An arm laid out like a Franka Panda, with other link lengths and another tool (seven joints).
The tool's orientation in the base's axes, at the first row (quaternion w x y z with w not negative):
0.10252 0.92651 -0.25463 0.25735
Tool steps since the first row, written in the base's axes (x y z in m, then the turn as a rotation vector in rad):
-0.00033 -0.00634 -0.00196 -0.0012 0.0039 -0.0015
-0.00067 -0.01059 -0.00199 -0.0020 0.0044 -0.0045
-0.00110 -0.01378 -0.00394 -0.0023 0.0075 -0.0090
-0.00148 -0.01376 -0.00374 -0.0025 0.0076 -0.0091
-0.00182 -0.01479 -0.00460 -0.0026 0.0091 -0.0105
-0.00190 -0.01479 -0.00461 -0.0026 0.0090 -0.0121
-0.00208 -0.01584 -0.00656 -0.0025 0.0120 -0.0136
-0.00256 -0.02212 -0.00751 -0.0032 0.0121 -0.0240
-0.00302 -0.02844 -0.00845 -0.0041 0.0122 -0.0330
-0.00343 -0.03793 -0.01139 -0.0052 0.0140 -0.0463
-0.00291 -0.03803 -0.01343 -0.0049 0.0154 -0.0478
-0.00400 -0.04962 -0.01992 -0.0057 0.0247 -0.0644
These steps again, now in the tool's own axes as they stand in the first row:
0.00138 0.00544 0.00355 -0.0033 -0.0028 -0.0005
0.00289 0.00923 0.00480 -0.0057 -0.0030 0.0015
0.00288 0.01205 0.00729 -0.0096 -0.0057 0.0042
0.00270 0.01224 0.00695 -0.0098 -0.0057 0.0042
0.00242 0.01325 0.00787 -0.0113 -0.0070 0.0049
0.00236 0.01329 0.00784 -0.0121 -0.0070 0.0062
0.00163 0.01416 0.00975 -0.0141 -0.0097 0.0066
0.00341 0.01969 0.01237 -0.0201 -0.0100 0.0151
0.00522 0.02524 0.01500 -0.0256 -0.0102 0.0223
0.00734 0.03334 0.02036 -0.0342 -0.0119 0.0325
0.00668 0.03303 0.02234 -0.0354 -0.0133 0.0334
0.00730 0.04307 0.03109 -0.0486 -0.0218 0.0442

